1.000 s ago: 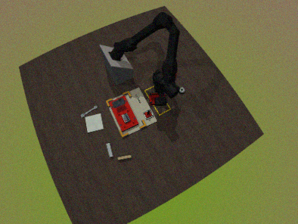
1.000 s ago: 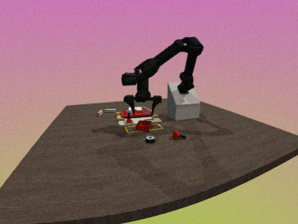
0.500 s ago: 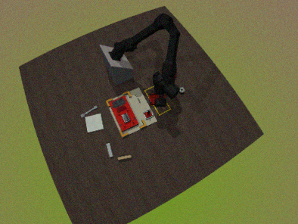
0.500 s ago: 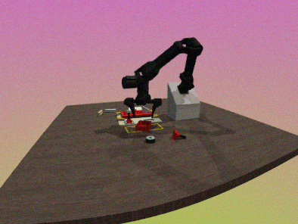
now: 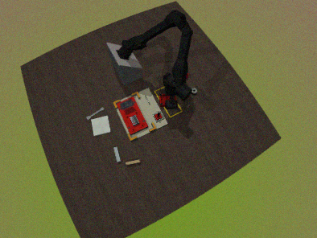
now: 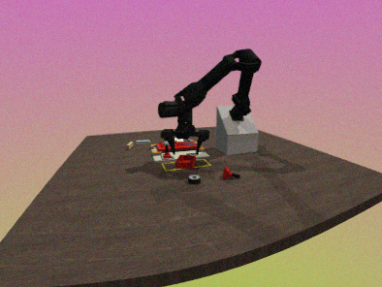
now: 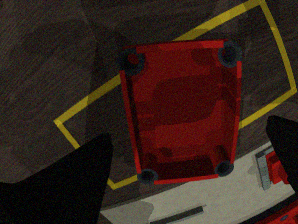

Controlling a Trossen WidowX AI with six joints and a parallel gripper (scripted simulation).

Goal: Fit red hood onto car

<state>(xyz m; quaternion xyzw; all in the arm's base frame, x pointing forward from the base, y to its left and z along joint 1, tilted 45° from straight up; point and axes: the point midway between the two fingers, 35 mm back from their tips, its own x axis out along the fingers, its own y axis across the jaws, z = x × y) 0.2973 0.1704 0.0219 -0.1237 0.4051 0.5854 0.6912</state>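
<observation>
Right now my gripper tip is 3 cm above the red hood. Also, from my gripper tip: wooden peg 34 cm to the right, 22 cm ahead, 3 cm below; then black-and-white wheel 17 cm to the left, 3 cm below, 1 cm ahead; then jig plate 19 cm to the right, 3 cm below.
</observation>
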